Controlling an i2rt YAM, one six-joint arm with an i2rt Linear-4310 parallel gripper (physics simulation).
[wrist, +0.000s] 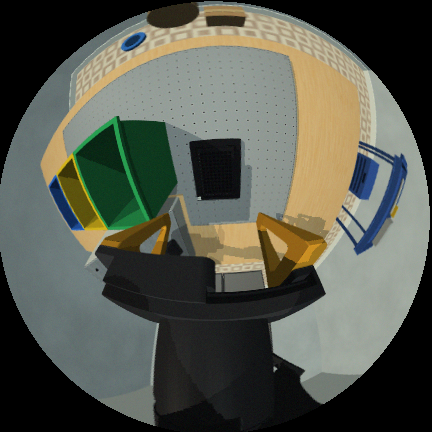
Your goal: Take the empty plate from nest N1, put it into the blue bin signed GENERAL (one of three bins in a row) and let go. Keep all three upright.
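Frame: origin at the arm's base, x ahead, y left, z up, level; centimetres.
Seen in the pictures: gripper, fingertip midpoint: (213, 217).
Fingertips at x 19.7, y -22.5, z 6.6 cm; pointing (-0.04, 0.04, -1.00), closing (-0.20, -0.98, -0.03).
Observation:
A point is followed by its place in that frame.
A black rectangular plate-like piece (219, 169) @[x 18.6, y -23.4, z -13.4 cm] with a grid of small wells lies flat on the grey perforated board, near the middle of the wrist view. Whether it is the plate, the nest or both together I cannot tell, and no N1 sign is readable. The blue bin (65, 204) @[x 28.6, y 25.9, z -0.1 cm] stands upright at the far left end of a row, beside the yellow bin (81, 197) @[x 26.7, y 12.8, z -1.4 cm] and the larger green bin (149, 165) @[x 25.4, y -12.1, z -3.3 cm]. No sign on the bins is readable. My gripper (213, 217) @[x 19.7, y -22.5, z 6.6 cm] is open and empty, its orange fingers wide apart. In the view its tips are below the black piece and right of the bins.
The grey perforated board (235, 85) @[x 39.4, y -31.1, z -14.9 cm] lies on the wooden table (325, 115) @[x 34.1, y -59.1, z -16.2 cm]. A grey metal piece (178, 227) @[x 4.9, y -8.4, z -10.0 cm] stands by the left finger. A blue slotted box (364, 176) and a blue frame are at the right. A dark round object (172, 15) is at the top.

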